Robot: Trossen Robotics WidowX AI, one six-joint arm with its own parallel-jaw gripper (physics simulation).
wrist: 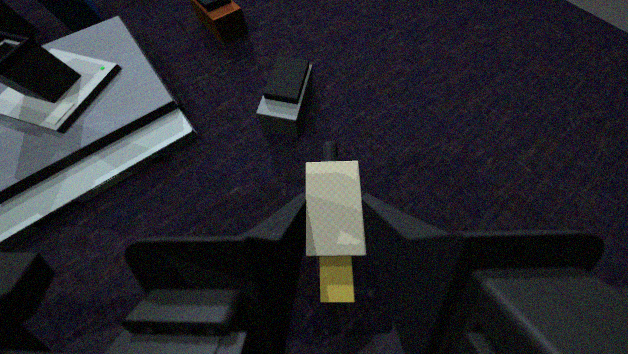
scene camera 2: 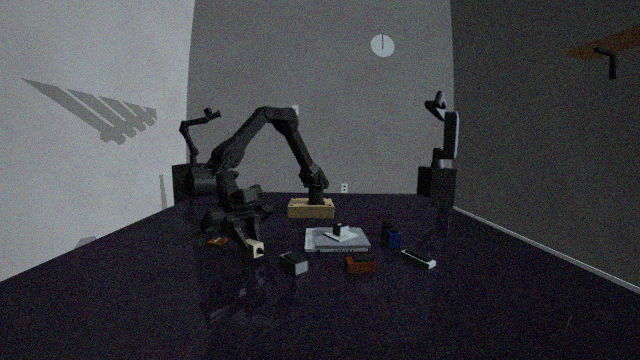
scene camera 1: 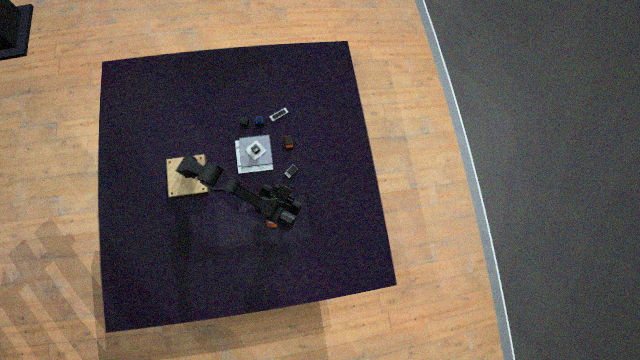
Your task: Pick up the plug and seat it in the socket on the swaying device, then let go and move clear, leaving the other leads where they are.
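The cream plug is held between the fingertips of my gripper, which is shut on it. Its yellow end points back between the fingers in the wrist view, and a dark stub stands at its far end. The gripper is in the air, to the side of the grey device and apart from it. The socket, a small dark and pale block, stands on a white plate on top of the device. The plug cannot be made out in the overhead view.
A grey block lies nearest the plug. An orange block, white strip, blue block and black block surround the device. An orange piece lies by the arm.
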